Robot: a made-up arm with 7 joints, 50 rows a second.
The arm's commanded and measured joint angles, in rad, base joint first. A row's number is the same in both.
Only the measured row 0 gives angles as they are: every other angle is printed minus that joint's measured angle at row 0.
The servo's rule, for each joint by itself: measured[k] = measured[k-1] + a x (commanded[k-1-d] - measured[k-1]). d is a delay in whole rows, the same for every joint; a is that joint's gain. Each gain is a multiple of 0.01, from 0.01 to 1. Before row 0 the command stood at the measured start. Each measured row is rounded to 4 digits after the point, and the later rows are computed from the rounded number. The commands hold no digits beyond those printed.
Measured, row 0:
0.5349, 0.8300, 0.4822, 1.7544, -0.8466, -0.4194, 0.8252
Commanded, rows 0 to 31:
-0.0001, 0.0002, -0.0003, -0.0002, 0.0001, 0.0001, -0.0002
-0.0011, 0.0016, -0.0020, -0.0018, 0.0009, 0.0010, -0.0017
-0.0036, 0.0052, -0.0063, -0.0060, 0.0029, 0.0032, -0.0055
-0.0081, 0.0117, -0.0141, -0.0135, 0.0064, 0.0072, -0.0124
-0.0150, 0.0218, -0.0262, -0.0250, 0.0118, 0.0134, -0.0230
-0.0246, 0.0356, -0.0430, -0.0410, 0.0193, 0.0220, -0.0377
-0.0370, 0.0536, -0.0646, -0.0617, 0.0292, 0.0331, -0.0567
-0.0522, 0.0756, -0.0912, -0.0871, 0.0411, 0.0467, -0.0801
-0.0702, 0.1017, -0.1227, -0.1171, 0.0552, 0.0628, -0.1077
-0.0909, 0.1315, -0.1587, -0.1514, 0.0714, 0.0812, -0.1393
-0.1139, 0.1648, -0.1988, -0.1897, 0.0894, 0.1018, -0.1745
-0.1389, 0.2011, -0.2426, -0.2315, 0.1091, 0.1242, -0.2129
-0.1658, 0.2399, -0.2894, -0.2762, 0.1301, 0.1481, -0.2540
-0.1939, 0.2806, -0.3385, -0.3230, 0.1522, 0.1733, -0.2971
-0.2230, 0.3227, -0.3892, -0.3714, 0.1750, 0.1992, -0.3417
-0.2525, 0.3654, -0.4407, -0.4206, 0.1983, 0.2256, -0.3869
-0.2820, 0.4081, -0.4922, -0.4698, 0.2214, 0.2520, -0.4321
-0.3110, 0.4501, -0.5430, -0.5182, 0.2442, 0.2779, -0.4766
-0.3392, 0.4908, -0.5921, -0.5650, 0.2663, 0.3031, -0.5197
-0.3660, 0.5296, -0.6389, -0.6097, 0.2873, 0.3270, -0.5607
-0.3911, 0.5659, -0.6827, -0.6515, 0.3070, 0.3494, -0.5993
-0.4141, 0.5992, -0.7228, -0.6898, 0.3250, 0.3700, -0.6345
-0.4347, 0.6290, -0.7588, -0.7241, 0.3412, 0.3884, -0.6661
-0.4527, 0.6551, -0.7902, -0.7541, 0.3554, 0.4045, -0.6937
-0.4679, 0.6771, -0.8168, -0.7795, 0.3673, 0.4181, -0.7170
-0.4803, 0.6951, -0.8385, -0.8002, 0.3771, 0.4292, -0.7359
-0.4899, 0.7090, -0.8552, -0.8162, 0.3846, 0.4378, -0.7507
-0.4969, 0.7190, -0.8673, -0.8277, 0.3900, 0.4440, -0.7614
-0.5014, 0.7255, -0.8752, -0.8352, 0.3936, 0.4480, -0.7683
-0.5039, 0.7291, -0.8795, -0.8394, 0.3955, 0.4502, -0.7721
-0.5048, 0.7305, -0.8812, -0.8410, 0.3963, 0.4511, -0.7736
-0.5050, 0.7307, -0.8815, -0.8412, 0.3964, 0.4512, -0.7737
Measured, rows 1 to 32:
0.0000, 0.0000, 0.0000, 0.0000, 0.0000, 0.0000, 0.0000
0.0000, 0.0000, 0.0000, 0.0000, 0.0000, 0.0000, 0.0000
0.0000, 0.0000, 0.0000, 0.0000, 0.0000, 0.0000, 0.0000
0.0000, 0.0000, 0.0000, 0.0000, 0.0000, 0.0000, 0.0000
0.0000, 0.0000, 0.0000, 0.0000, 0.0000, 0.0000, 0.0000
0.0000, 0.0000, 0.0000, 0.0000, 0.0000, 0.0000, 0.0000
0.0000, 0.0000, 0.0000, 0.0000, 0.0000, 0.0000, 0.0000
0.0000, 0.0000, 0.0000, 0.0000, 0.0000, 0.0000, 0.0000
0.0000, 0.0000, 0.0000, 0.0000, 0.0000, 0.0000, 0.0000
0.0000, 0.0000, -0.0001, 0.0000, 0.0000, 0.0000, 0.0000
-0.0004, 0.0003, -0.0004, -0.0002, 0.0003, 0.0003, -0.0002
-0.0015, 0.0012, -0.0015, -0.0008, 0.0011, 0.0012, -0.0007
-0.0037, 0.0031, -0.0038, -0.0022, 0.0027, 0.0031, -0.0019
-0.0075, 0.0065, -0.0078, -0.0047, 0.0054, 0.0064, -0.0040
-0.0133, 0.0117, -0.0141, -0.0087, 0.0096, 0.0114, -0.0074
-0.0214, 0.0192, -0.0232, -0.0145, 0.0155, 0.0183, -0.0123
-0.0319, 0.0294, -0.0354, -0.0225, 0.0232, 0.0274, -0.0191
-0.0449, 0.0424, -0.0511, -0.0329, 0.0328, 0.0387, -0.0280
-0.0605, 0.0584, -0.0705, -0.0459, 0.0444, 0.0523, -0.0391
-0.0787, 0.0776, -0.0936, -0.0617, 0.0579, 0.0681, -0.0526
-0.0992, 0.0998, -0.1204, -0.0804, 0.0733, 0.0861, -0.0686
-0.1218, 0.1250, -0.1508, -0.1019, 0.0903, 0.1059, -0.0871
-0.1463, 0.1530, -0.1846, -0.1262, 0.1089, 0.1275, -0.1081
-0.1724, 0.1835, -0.2214, -0.1532, 0.1287, 0.1504, -0.1315
-0.1996, 0.2162, -0.2609, -0.1826, 0.1496, 0.1745, -0.1570
-0.2276, 0.2507, -0.3025, -0.2142, 0.1711, 0.1993, -0.1845
-0.2560, 0.2866, -0.3458, -0.2476, 0.1930, 0.2245, -0.2137
-0.2843, 0.3234, -0.3901, -0.2825, 0.2150, 0.2497, -0.2443
-0.3121, 0.3605, -0.4349, -0.3185, 0.2367, 0.2744, -0.2759
-0.3390, 0.3975, -0.4795, -0.3551, 0.2578, 0.2984, -0.3082
-0.3645, 0.4338, -0.5233, -0.3919, 0.2780, 0.3213, -0.3408
-0.3884, 0.4689, -0.5657, -0.4284, 0.2970, 0.3428, -0.3733
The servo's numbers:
d 9
a 0.34 0.18 0.18 0.11 0.30 0.32 0.10

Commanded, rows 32 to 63:
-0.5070, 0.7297, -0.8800, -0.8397, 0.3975, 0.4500, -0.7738
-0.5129, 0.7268, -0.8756, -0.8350, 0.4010, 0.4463, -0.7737
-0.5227, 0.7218, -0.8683, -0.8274, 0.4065, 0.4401, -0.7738
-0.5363, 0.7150, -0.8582, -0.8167, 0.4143, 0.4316, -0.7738
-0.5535, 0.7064, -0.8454, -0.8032, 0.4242, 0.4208, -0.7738
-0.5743, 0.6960, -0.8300, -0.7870, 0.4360, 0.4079, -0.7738
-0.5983, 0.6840, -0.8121, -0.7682, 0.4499, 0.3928, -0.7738
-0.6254, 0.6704, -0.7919, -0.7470, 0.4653, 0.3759, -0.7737
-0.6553, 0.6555, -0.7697, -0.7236, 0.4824, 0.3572, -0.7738
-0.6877, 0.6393, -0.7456, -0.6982, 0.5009, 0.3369, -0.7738
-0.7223, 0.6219, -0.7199, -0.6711, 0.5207, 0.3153, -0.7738
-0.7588, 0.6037, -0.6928, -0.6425, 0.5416, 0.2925, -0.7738
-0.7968, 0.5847, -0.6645, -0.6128, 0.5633, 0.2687, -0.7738
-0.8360, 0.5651, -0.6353, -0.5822, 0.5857, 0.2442, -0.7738
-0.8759, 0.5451, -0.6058, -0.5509, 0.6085, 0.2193, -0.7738
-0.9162, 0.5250, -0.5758, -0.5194, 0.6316, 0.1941, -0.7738
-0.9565, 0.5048, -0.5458, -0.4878, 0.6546, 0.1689, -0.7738
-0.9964, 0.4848, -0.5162, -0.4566, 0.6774, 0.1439, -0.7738
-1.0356, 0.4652, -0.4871, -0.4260, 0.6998, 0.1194, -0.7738
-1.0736, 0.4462, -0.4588, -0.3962, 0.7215, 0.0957, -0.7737
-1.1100, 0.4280, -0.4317, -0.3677, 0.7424, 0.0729, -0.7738
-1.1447, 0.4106, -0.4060, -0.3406, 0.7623, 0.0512, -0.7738
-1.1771, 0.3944, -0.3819, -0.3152, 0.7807, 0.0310, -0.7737
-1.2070, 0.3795, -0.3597, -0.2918, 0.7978, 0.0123, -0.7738
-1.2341, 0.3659, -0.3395, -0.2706, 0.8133, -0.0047, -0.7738
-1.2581, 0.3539, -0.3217, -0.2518, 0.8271, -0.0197, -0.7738
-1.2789, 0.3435, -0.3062, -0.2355, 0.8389, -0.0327, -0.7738
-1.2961, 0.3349, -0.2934, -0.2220, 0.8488, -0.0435, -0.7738
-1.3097, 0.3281, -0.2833, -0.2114, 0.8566, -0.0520, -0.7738
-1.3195, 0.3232, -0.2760, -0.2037, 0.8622, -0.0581, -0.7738
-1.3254, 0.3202, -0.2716, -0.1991, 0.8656, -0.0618, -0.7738
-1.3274, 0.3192, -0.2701, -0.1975, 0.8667, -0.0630, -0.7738
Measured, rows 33 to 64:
-0.4103, 0.5024, -0.6061, -0.4642, 0.3145, 0.3625, -0.4053
-0.4299, 0.5338, -0.6440, -0.4989, 0.3303, 0.3803, -0.4365
-0.4470, 0.5628, -0.6790, -0.5320, 0.3443, 0.3959, -0.4664
-0.4616, 0.5891, -0.7107, -0.5633, 0.3564, 0.4093, -0.4948
-0.4736, 0.6125, -0.7389, -0.5924, 0.3665, 0.4204, -0.5215
-0.4831, 0.6328, -0.7634, -0.6191, 0.3746, 0.4292, -0.5462
-0.4902, 0.6501, -0.7843, -0.6433, 0.3809, 0.4359, -0.5688
-0.4952, 0.6646, -0.8017, -0.6650, 0.3855, 0.4408, -0.5893
-0.4985, 0.6765, -0.8161, -0.6844, 0.3888, 0.4441, -0.6077
-0.5014, 0.6861, -0.8276, -0.7015, 0.3914, 0.4460, -0.6243
-0.5053, 0.6934, -0.8362, -0.7162, 0.3943, 0.4461, -0.6392
-0.5112, 0.6985, -0.8420, -0.7284, 0.3980, 0.4442, -0.6527
-0.5197, 0.7015, -0.8449, -0.7381, 0.4029, 0.4402, -0.6648
-0.5312, 0.7024, -0.8450, -0.7453, 0.4093, 0.4340, -0.6757
-0.5459, 0.7012, -0.8423, -0.7499, 0.4173, 0.4256, -0.6855
-0.5637, 0.6981, -0.8369, -0.7519, 0.4271, 0.4151, -0.6943
-0.5847, 0.6931, -0.8288, -0.7514, 0.4386, 0.4026, -0.7022
-0.6087, 0.6863, -0.8182, -0.7483, 0.4517, 0.3881, -0.7094
-0.6356, 0.6778, -0.8051, -0.7428, 0.4665, 0.3717, -0.7158
-0.6651, 0.6677, -0.7898, -0.7349, 0.4828, 0.3537, -0.7216
-0.6970, 0.6562, -0.7723, -0.7247, 0.5004, 0.3341, -0.7268
-0.7309, 0.6433, -0.7529, -0.7124, 0.5193, 0.3132, -0.7315
-0.7666, 0.6292, -0.7317, -0.6981, 0.5392, 0.2911, -0.7357
-0.8038, 0.6141, -0.7090, -0.6819, 0.5600, 0.2681, -0.7395
-0.8420, 0.5981, -0.6850, -0.6640, 0.5815, 0.2444, -0.7429
-0.8809, 0.5813, -0.6599, -0.6446, 0.6034, 0.2202, -0.7460
-0.9202, 0.5639, -0.6340, -0.6239, 0.6256, 0.1958, -0.7488
-0.9594, 0.5461, -0.6076, -0.6021, 0.6479, 0.1714, -0.7513
-0.9982, 0.5281, -0.5808, -0.5795, 0.6700, 0.1472, -0.7535
-1.0362, 0.5101, -0.5540, -0.5562, 0.6917, 0.1234, -0.7555
-1.0731, 0.4922, -0.5274, -0.5325, 0.7129, 0.1003, -0.7573
-1.1085, 0.4746, -0.5012, -0.5086, 0.7332, 0.0781, -0.7589

